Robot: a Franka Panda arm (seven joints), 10 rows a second.
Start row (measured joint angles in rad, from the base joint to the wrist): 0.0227 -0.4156 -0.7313 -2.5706 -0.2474 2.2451 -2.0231
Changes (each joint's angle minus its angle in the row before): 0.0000 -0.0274 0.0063 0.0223 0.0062 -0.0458 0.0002; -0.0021 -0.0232 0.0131 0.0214 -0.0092 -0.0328 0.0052; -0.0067 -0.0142 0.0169 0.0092 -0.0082 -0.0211 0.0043; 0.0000 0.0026 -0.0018 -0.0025 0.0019 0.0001 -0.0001; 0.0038 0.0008 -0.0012 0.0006 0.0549 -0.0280 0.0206; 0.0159 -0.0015 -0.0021 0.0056 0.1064 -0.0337 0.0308
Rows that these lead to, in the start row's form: 0.0227 -0.4430 -0.7250 -2.5483 -0.2412 2.1993 -2.0229; 0.0206 -0.4662 -0.7119 -2.5269 -0.2504 2.1665 -2.0177; 0.0139 -0.4804 -0.6950 -2.5177 -0.2586 2.1454 -2.0134; 0.0139 -0.4778 -0.6968 -2.5202 -0.2567 2.1455 -2.0135; 0.0177 -0.4770 -0.6980 -2.5196 -0.2018 2.1175 -1.9929; 0.0336 -0.4785 -0.7001 -2.5140 -0.0954 2.0838 -1.9621
